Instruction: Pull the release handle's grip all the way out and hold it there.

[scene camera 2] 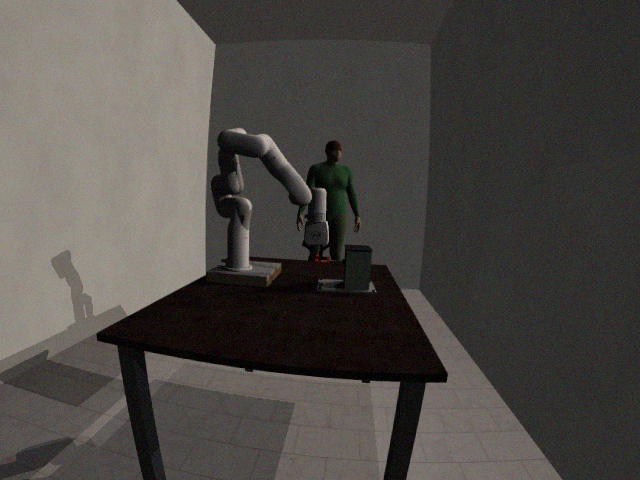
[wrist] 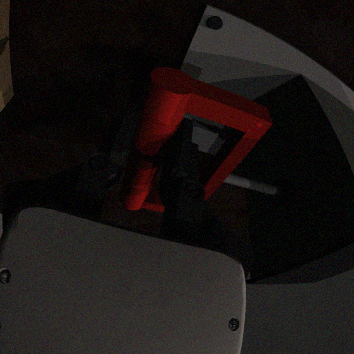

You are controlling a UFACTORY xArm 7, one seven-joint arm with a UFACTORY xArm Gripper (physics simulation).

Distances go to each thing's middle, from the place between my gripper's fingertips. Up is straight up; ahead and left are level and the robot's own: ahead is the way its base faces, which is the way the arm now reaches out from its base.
Now: hand 13 cm short of the light grey base plate (wrist: 226, 51), 1 cm to the right of it and 10 cm above it.
